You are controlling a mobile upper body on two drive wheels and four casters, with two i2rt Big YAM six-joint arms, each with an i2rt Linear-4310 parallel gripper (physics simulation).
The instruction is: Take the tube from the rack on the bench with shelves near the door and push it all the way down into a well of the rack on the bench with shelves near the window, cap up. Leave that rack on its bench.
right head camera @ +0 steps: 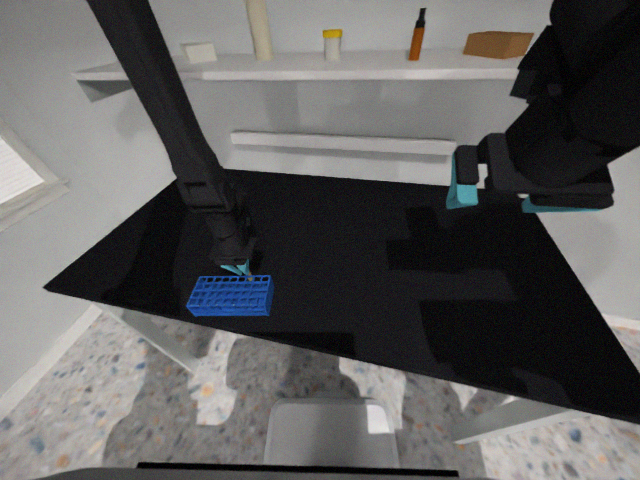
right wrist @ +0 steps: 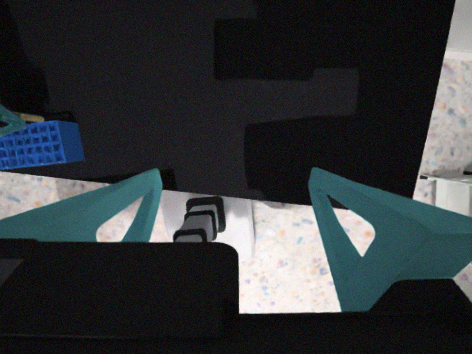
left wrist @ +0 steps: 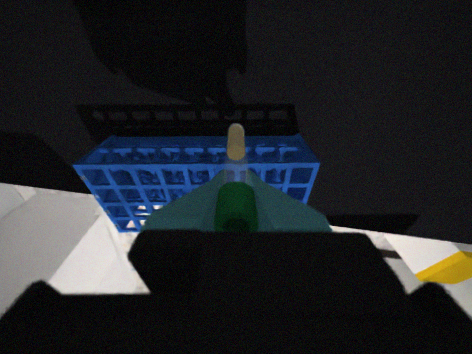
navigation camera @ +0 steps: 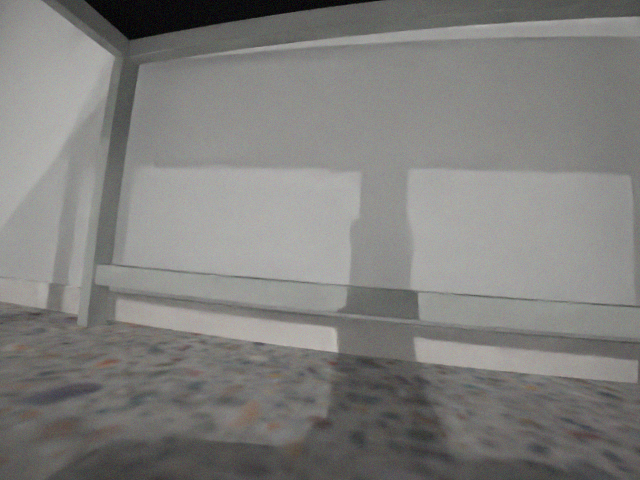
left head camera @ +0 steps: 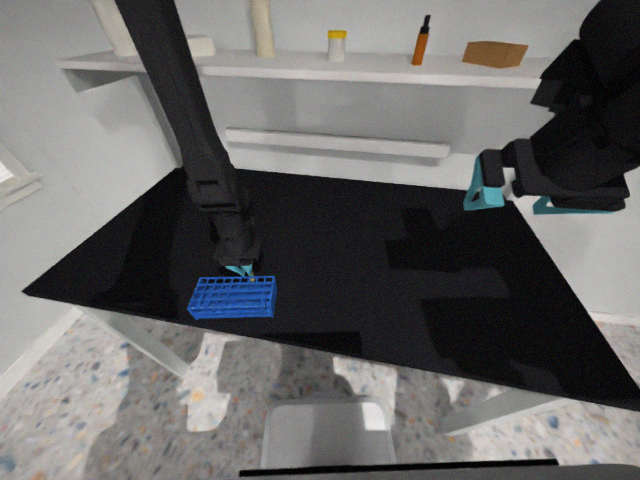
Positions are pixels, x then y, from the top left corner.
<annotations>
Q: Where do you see a black-topped bench with shelves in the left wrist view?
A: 374, 96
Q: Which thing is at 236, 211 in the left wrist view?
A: A green-capped tube.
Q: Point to a black-topped bench with shelves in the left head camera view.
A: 401, 274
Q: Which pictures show the right gripper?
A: The right head camera view, the right wrist view and the left head camera view only.
</annotations>
